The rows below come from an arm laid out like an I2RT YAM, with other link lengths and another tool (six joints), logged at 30 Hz.
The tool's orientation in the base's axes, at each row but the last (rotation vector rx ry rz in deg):
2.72 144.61 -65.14
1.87 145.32 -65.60
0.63 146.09 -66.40
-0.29 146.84 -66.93
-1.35 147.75 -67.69
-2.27 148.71 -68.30
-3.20 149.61 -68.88
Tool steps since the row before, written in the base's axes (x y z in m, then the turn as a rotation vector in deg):
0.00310 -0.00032 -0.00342 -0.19 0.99 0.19
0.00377 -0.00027 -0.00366 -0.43 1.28 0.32
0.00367 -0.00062 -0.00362 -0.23 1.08 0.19
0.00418 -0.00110 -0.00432 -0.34 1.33 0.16
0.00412 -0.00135 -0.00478 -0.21 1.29 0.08
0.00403 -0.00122 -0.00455 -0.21 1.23 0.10
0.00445 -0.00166 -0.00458 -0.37 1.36 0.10
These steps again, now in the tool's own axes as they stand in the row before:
-0.00166 0.00279 0.00329 -0.01 0.50 -0.90
-0.00229 0.00308 0.00360 0.14 0.56 -1.26
-0.00226 0.00276 0.00377 0.02 0.55 -0.98
-0.00256 0.00299 0.00468 0.10 0.72 -1.17
-0.00247 0.00311 0.00509 0.00 0.77 -1.06
-0.00258 0.00297 0.00479 0.00 0.72 -1.03
-0.00303 0.00269 0.00521 0.14 0.79 -1.16

